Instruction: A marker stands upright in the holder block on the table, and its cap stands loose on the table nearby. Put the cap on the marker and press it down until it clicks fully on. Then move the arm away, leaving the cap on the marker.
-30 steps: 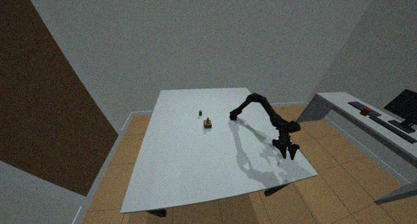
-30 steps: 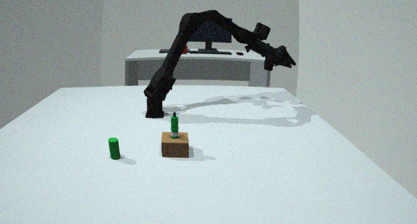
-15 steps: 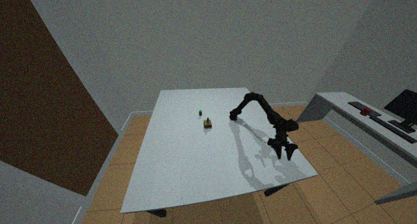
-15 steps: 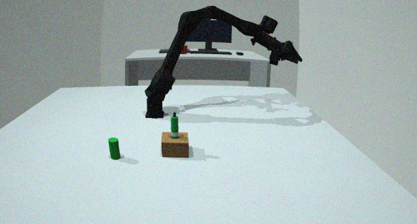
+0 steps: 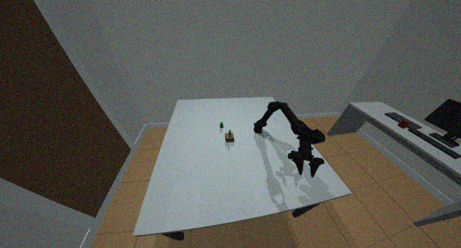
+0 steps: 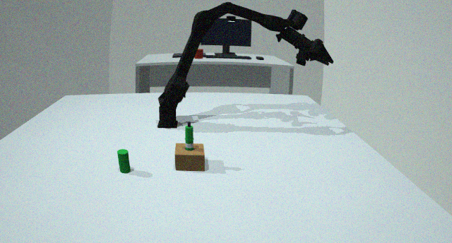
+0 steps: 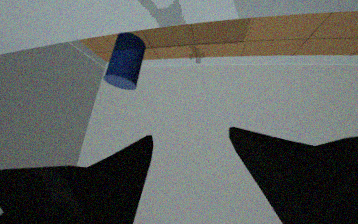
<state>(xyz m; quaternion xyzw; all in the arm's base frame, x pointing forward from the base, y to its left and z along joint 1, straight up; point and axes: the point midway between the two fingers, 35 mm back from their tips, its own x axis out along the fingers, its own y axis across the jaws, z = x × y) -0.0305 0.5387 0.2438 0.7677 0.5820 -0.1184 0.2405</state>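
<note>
Right now the green cap is 650 mm to the right of my gripper tip, 360 mm ahead of it and 200 mm below it. Round my gripper tip: brown holder block 490 mm to the right, 310 mm ahead, 210 mm below.
</note>
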